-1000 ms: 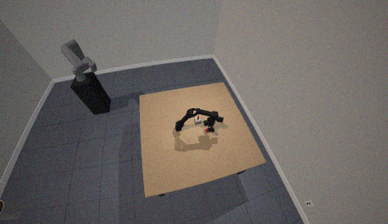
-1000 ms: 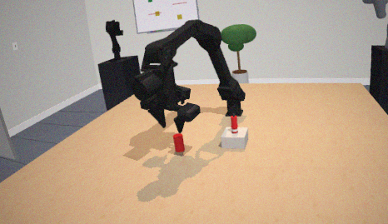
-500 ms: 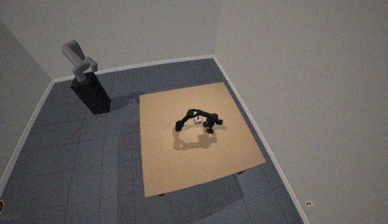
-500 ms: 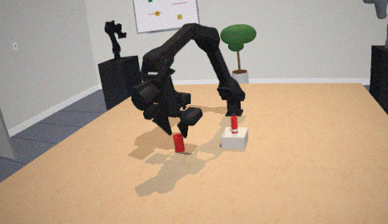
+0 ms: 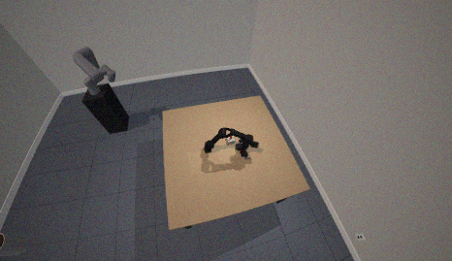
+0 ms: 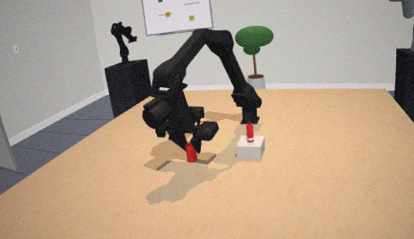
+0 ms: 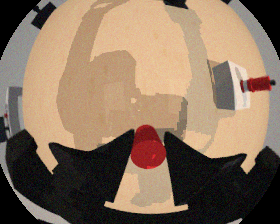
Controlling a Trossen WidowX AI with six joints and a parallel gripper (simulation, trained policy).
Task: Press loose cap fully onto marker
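Right now my gripper tip is 60 mm past the red marker, 160 mm to the right of it and 60 mm below it. From my gripper tip the other things lie so: red cap (10 mm ahead, 10 mm above); then white holder block (60 mm behind, 160 mm to the left).
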